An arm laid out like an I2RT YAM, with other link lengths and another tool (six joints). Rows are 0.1 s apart.
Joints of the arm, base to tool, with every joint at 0 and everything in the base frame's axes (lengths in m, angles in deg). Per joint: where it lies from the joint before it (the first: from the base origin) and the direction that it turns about. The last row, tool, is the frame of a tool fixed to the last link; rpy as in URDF.
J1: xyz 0 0 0.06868 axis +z
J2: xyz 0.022 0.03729 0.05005 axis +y
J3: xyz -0.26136 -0.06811 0 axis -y
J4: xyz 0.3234 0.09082 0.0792 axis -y
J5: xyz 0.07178 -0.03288 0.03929 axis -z
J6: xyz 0.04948 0 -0.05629 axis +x
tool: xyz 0.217 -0.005 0.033 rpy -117.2 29.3 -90
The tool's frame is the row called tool.
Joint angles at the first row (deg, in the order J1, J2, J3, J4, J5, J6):
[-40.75, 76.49, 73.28, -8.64, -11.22, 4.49]
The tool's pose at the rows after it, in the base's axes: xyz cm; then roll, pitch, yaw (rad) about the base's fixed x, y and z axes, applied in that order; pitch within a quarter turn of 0, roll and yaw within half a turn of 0:
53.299, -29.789, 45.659, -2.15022, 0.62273, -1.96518
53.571, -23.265, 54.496, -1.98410, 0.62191, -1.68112
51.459, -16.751, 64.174, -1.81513, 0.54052, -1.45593
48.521, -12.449, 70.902, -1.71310, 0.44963, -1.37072
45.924, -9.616, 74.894, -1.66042, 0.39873, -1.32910
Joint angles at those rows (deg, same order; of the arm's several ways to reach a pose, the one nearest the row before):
[-40.05, 75.83, 79.27, -8.64, -20.88, 4.67]
[-38.68, 75.46, 86.67, -7.90, -30.26, 8.05]
[-36.71, 74.83, 94.96, -6.20, -35.59, 10.57]
[-34.68, 73.93, 101.30, -6.15, -35.68, 10.50]
[-33.56, 73.15, 105.84, -7.47, -35.70, 10.52]

